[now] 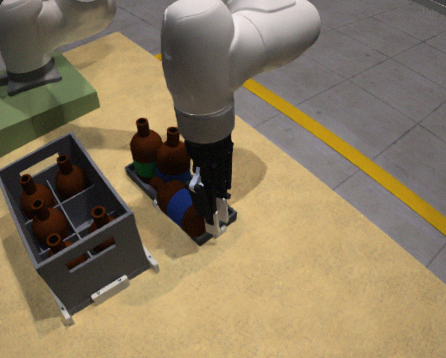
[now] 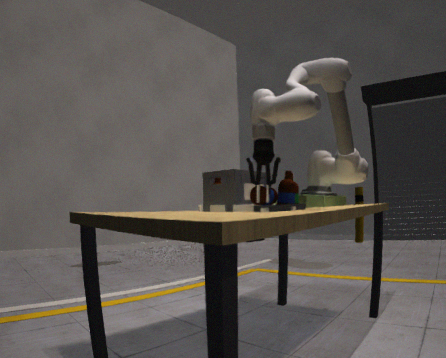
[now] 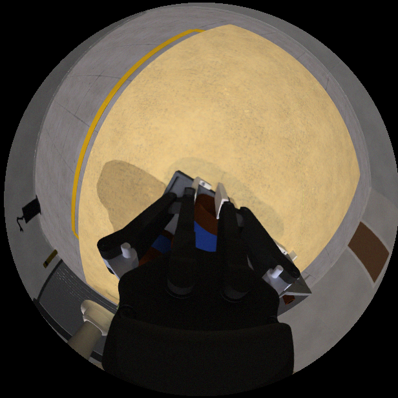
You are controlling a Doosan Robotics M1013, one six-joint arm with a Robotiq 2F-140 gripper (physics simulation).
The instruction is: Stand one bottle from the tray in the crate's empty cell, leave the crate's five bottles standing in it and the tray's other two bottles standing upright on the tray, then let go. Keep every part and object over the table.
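Frame: origin at the arm's base, x back, y right, z up, level; metres.
Seen in the pictures: gripper, between the fingertips: (image 1: 217,226) (image 2: 262,202); arm's base, origin of its link: (image 1: 32,76) (image 2: 318,195).
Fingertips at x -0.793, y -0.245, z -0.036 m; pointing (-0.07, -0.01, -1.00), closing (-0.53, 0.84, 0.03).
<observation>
Offsets run from my fingertips to a thing's top centre. "pt": to the spot under its first point.
A brown bottle with a blue label @(dy +0.046, dx +0.080, dz +0.066 m) (image 1: 179,204) (image 2: 255,195) (image 3: 205,237) lies over on the tray @(pt dy -0.042, dx +0.012, dz -0.011 m) (image 1: 232,216) (image 3: 176,184), its neck toward the two upright bottles. My gripper (image 1: 219,222) (image 2: 263,196) (image 3: 206,188) points down and is shut on this bottle near its base end. A green-label bottle @(dy +0.046, dx +0.233, dz +0.125 m) (image 1: 144,150) and a blue-label bottle @(dy +0.012, dx +0.164, dz +0.130 m) (image 1: 173,156) (image 2: 288,185) stand upright at the tray's far end. The grey crate @(dy +0.264, dx +0.123, dz +0.140 m) (image 1: 107,276) (image 2: 225,189) holds five upright brown bottles; its middle cell on the tray side is empty. The held bottle's base is partly hidden by the fingers.
White brackets @(pt dy +0.244, dx -0.024, dz -0.011 m) (image 1: 110,290) are at the crate's foot. The crate's wall rises beside the tray, with a narrow gap between them. The arm's base stands on a green block (image 1: 75,92) (image 2: 325,200) at the back. The table edge runs beyond the tray, opposite the crate.
</observation>
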